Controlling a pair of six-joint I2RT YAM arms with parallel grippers.
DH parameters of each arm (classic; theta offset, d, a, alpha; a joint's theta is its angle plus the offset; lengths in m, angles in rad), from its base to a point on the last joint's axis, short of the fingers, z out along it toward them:
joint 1: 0 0.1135 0.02 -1.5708
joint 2: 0 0 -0.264 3.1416
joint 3: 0.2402 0 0.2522 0
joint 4: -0.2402 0 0.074 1.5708
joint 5: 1.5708 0 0 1.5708
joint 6: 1.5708 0.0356 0 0
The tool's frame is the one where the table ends.
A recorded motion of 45 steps. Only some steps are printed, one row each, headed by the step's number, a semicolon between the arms.
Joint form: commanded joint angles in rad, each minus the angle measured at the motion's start. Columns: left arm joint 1, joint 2, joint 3, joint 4, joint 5, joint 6; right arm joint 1, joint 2, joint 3, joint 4, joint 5, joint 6.
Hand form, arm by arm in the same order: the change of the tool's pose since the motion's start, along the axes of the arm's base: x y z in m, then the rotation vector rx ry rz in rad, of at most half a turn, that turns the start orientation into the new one. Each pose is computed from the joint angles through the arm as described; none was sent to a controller.
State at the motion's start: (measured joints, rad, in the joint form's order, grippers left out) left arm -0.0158 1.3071 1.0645 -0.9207 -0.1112 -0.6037; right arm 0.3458 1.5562 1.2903 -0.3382 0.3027 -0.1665
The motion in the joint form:
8: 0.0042 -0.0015 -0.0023 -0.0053 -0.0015 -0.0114; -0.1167 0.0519 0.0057 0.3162 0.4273 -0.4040
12: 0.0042 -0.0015 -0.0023 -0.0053 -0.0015 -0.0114; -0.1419 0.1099 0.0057 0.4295 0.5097 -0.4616
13: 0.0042 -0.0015 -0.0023 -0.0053 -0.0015 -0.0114; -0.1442 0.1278 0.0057 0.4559 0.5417 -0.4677
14: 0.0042 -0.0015 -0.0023 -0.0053 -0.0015 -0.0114; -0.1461 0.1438 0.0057 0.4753 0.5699 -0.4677
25: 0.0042 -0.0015 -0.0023 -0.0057 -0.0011 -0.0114; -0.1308 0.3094 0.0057 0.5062 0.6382 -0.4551
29: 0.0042 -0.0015 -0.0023 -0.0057 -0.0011 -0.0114; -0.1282 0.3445 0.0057 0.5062 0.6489 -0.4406
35: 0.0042 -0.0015 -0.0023 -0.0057 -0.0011 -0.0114; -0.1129 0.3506 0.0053 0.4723 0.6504 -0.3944
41: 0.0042 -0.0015 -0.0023 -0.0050 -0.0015 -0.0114; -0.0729 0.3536 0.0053 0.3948 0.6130 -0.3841
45: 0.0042 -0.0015 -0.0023 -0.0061 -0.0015 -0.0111; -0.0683 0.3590 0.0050 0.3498 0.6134 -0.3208
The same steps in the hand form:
8: -0.0010 0.0011 -0.0006 -0.0030 0.0049 0.0152; 0.0323 -0.0487 0.0166 -0.4684 -0.2035 -0.3297
12: -0.0010 0.0011 -0.0006 -0.0030 0.0049 0.0152; 0.0474 -0.0574 0.0069 -0.5329 -0.2206 -0.4207
13: -0.0010 0.0011 -0.0006 -0.0030 0.0049 0.0152; 0.0511 -0.0584 0.0029 -0.5471 -0.2210 -0.4525
14: -0.0010 0.0011 -0.0006 -0.0030 0.0049 0.0152; 0.0542 -0.0592 -0.0010 -0.5564 -0.2195 -0.4815
25: -0.0010 0.0011 -0.0006 -0.0034 0.0053 0.0150; 0.0796 -0.0490 -0.0622 -0.6294 -0.1016 -0.4934
29: -0.0010 0.0011 -0.0006 -0.0034 0.0053 0.0150; 0.0835 -0.0472 -0.0763 -0.6375 -0.0765 -0.4960
35: -0.0010 0.0011 -0.0006 -0.0034 0.0053 0.0150; 0.0817 -0.0410 -0.0818 -0.6176 -0.0641 -0.4917
41: -0.0010 0.0011 -0.0005 -0.0030 0.0046 0.0152; 0.0761 -0.0240 -0.0900 -0.6265 -0.0123 -0.4007
45: -0.0011 0.0011 -0.0006 -0.0029 0.0057 0.0149; 0.0739 -0.0226 -0.0958 -0.5985 0.0078 -0.4138

